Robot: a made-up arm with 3 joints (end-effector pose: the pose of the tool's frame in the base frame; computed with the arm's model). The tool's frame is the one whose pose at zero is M.
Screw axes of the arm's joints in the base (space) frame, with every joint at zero. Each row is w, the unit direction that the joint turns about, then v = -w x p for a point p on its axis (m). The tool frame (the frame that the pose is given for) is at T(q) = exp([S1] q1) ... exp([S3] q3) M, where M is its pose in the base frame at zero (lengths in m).
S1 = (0, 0, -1, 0, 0, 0)
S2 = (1, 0, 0, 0, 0.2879, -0.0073)
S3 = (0, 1, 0, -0.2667, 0, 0.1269)
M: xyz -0.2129 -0.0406 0.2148 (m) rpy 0 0 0 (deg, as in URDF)
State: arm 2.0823 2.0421 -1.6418
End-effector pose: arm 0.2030 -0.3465 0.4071 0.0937 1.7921 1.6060
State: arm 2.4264 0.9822 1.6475
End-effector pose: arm -0.2644 0.1501 0.4266 1.7118 -0.1757 -1.0490
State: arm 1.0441 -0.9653 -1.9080
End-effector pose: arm -0.1031 -0.3935 0.1425 -1.3565 -1.1264 0.1663
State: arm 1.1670 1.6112 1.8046
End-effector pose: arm -0.2258 -0.2652 0.2271 1.5158 0.4673 0.5315
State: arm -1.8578 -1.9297 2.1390
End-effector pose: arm -0.3617 0.1706 0.2298 -1.3957 -0.0380 -0.4656
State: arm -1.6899 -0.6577 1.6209
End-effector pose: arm -0.1752 0.0718 0.5710 -1.5266 0.6671 0.7683
